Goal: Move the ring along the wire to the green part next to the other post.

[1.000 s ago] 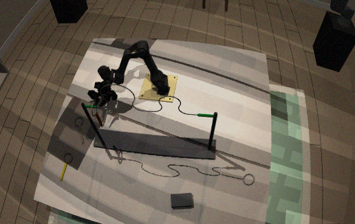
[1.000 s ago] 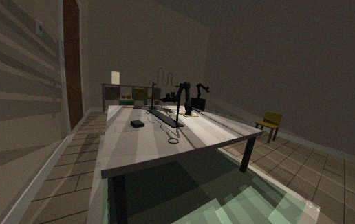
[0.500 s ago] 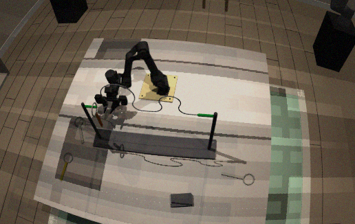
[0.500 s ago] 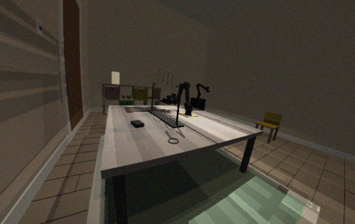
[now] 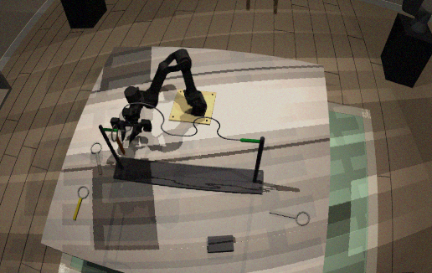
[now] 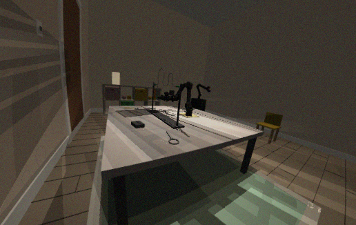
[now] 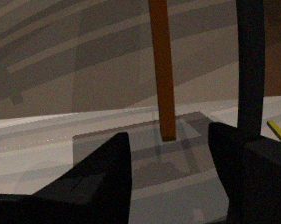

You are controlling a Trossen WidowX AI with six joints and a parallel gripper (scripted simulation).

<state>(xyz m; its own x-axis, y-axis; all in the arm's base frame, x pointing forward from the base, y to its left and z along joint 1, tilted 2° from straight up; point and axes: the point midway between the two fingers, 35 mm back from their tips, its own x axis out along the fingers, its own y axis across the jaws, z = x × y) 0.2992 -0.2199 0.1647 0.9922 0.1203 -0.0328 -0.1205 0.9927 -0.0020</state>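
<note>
Now: the orange-handled ring 80 mm above my gripper tip and 40 mm ahead of it. The rest, counted from my gripper tip: yellow-handled ring: 270 mm ahead, 220 mm to the right, 170 mm below; dark block: 460 mm to the left, 290 mm ahead, 170 mm below.
</note>
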